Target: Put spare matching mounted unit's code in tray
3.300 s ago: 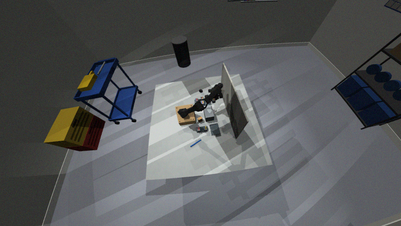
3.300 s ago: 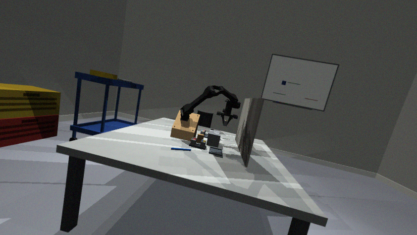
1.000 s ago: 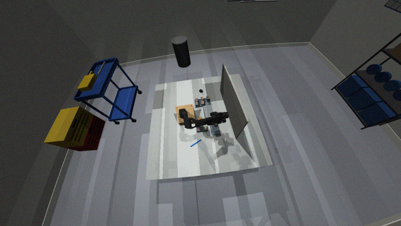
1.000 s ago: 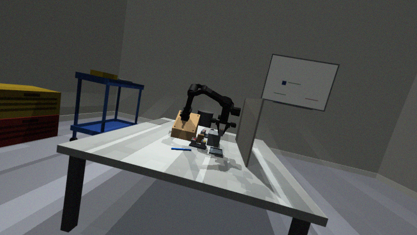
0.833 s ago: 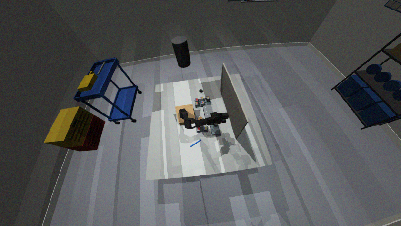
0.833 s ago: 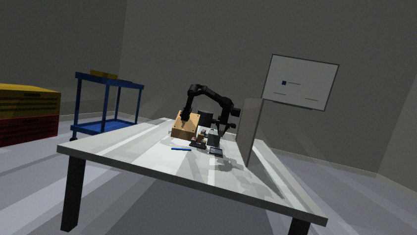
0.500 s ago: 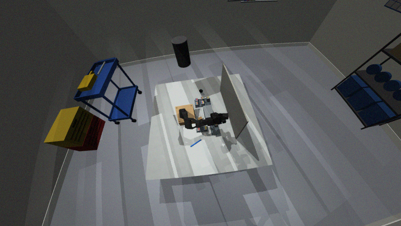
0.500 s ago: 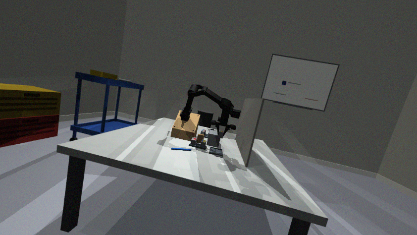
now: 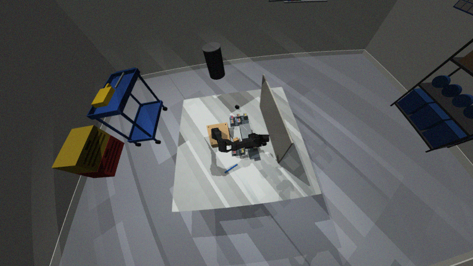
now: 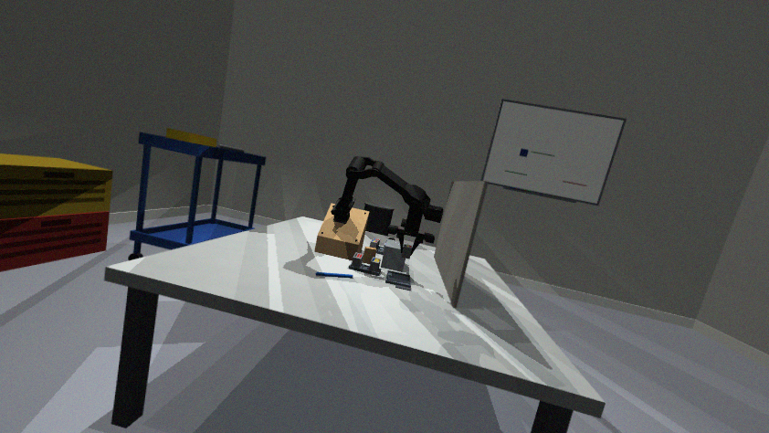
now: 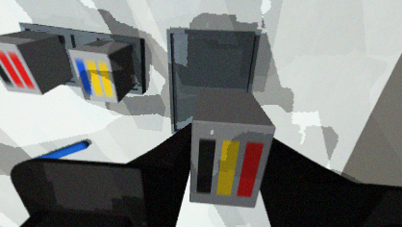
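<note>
My gripper tip is now 11 cm above the flat grey tray and 1 cm past it. From my gripper tip the other things lie so: tall upright panel 20 cm to the left, 19 cm ahead, 11 cm above; grey mounted unit 20 cm to the left, 6 cm below, 5 cm behind; grey spare block 2 cm above.
</note>
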